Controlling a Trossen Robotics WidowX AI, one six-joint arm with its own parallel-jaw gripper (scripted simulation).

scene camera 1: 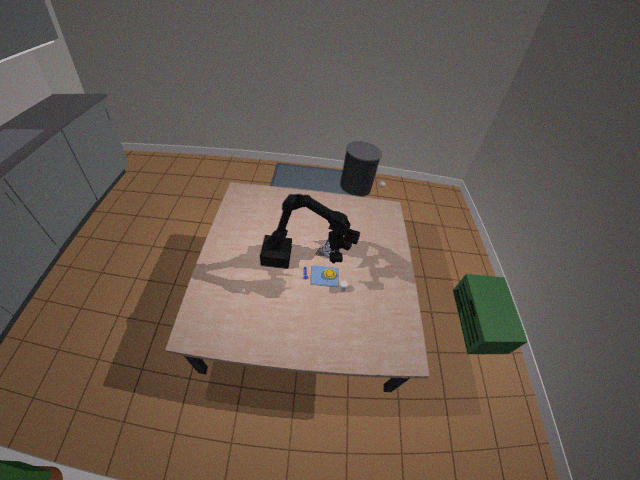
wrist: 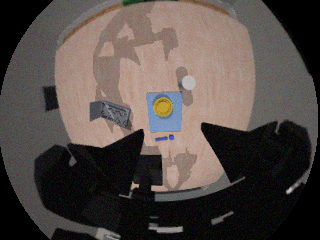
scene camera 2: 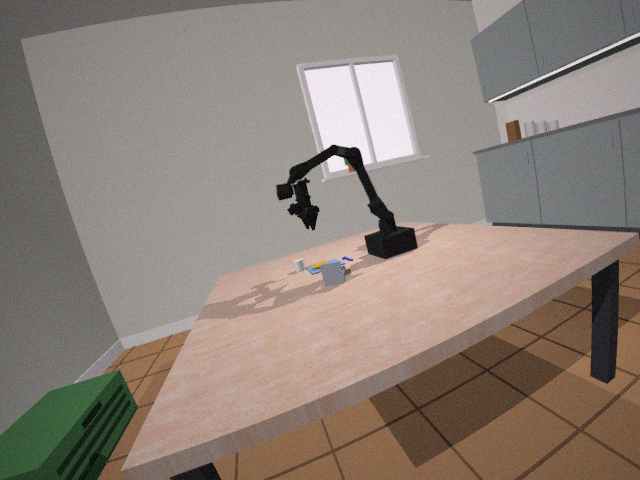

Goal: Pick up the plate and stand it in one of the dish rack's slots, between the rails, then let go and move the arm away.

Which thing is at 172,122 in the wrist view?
A light blue mat.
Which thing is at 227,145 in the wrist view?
My gripper.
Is my gripper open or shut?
Open.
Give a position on a grey dish rack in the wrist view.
118,114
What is my gripper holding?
Nothing.
